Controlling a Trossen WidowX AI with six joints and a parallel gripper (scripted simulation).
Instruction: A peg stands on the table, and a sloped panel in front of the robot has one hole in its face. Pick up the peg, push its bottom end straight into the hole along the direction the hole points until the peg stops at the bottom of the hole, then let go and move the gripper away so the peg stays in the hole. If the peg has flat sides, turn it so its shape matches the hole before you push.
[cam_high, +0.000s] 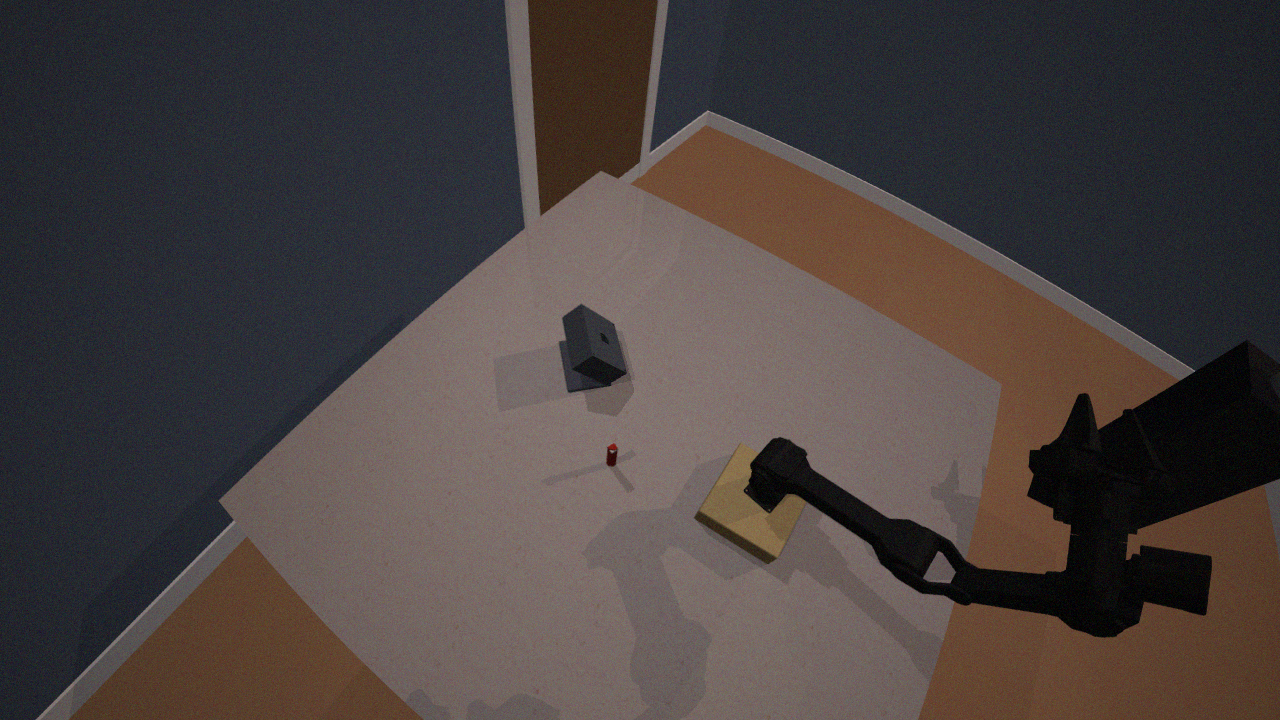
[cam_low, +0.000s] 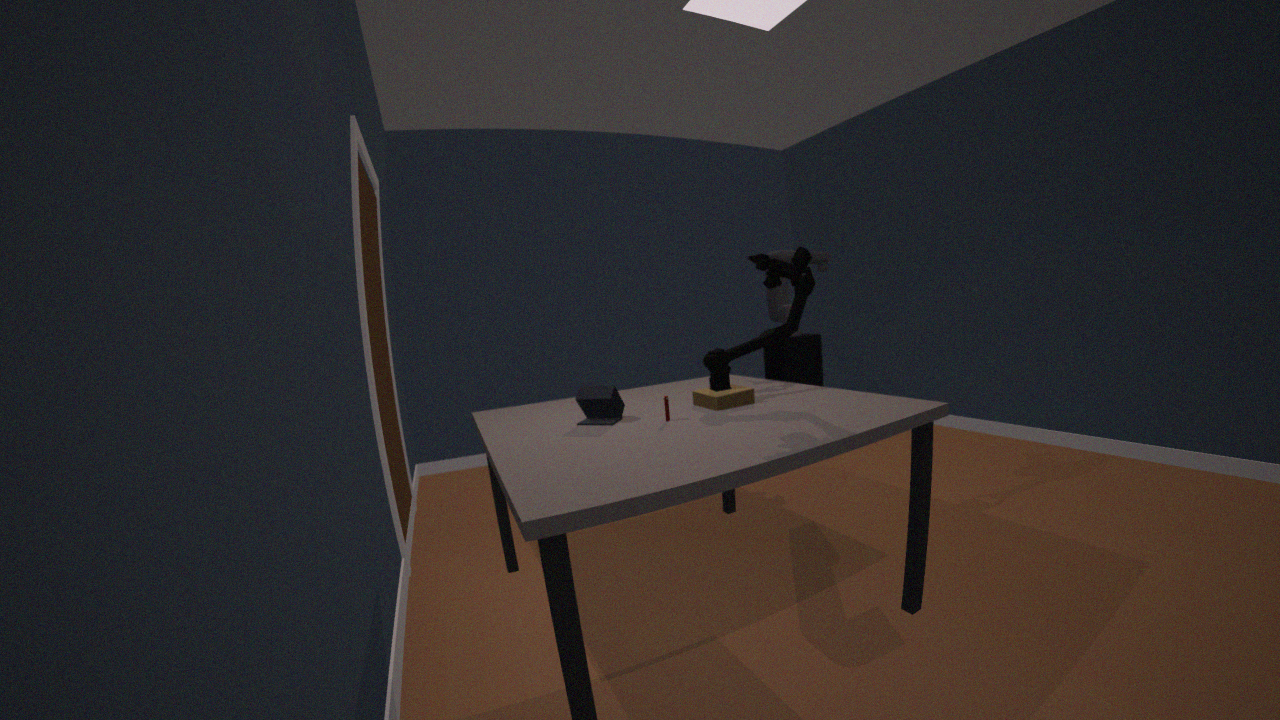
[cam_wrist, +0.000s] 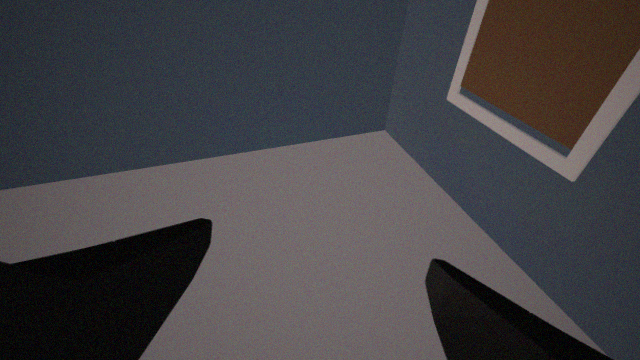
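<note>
Right now my gripper tip is 49 cm short of the red peg, 29 cm to the right of it and 48 cm above it. Also, from my gripper tip: dark grey sloped panel: 69 cm ahead, 15 cm to the left, 47 cm below.
</note>
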